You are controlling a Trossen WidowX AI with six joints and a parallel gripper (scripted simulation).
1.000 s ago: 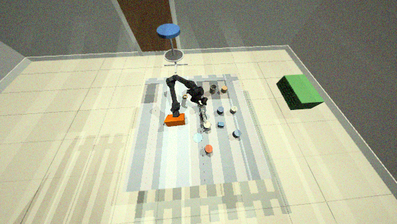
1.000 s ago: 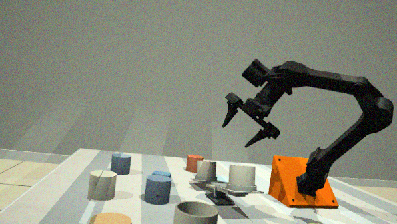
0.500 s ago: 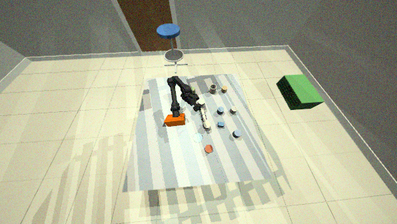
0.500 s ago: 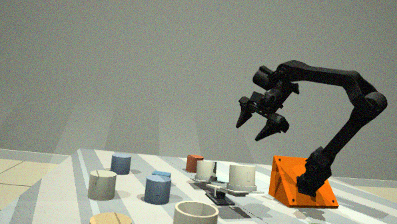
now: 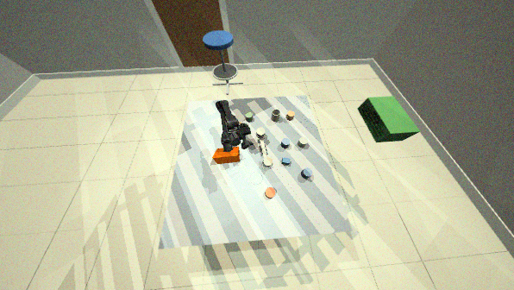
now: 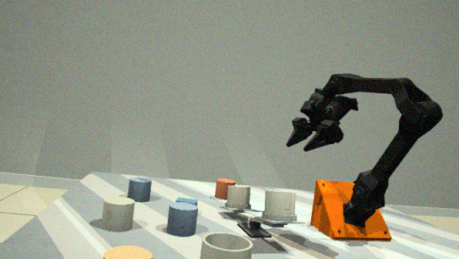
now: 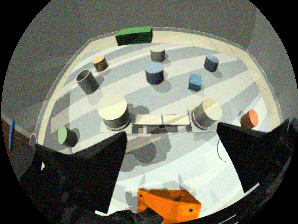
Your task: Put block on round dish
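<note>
Right now my gripper tip is 19 cm above the small grey block, 13 cm short of it and 10 cm to the left of it. From my gripper tip the other things lie so: pale blue round dish 23 cm to the right, 23 cm below, 4 cm ahead; then small balance 20 cm below, 9 cm ahead, 3 cm to the left; then blue block 28 cm ahead, 22 cm below, 7 cm to the right.
</note>
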